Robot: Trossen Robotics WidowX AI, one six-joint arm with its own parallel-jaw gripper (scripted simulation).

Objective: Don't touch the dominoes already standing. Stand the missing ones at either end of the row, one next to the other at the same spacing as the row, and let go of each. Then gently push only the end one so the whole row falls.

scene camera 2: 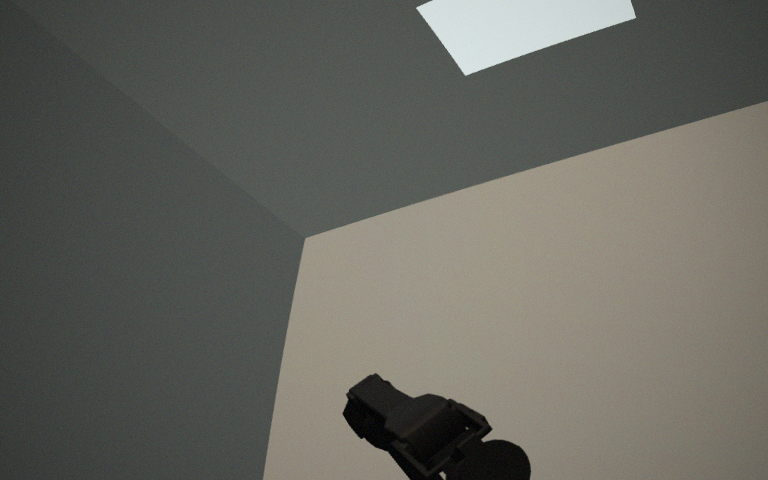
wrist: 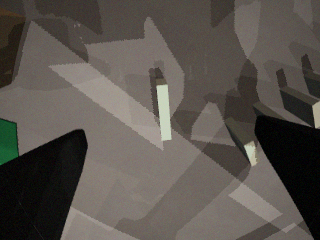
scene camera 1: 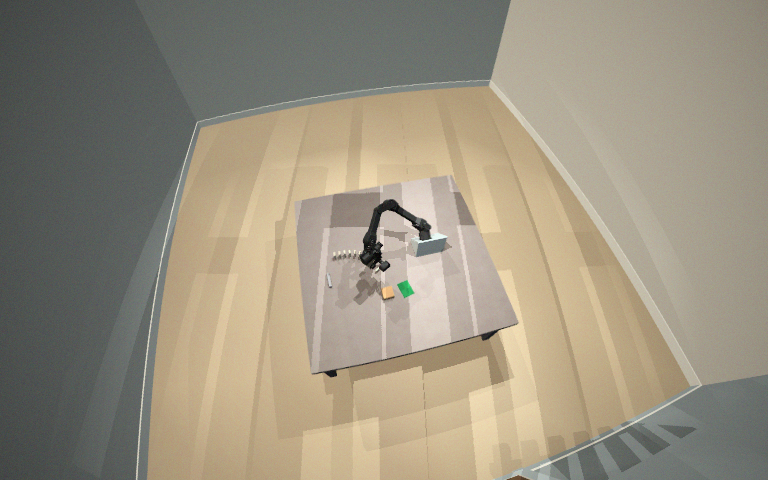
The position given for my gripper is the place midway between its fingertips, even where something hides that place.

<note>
My gripper [wrist: 172, 131] is open, holding nothing. Further things: a pale domino [wrist: 243, 141].
</note>
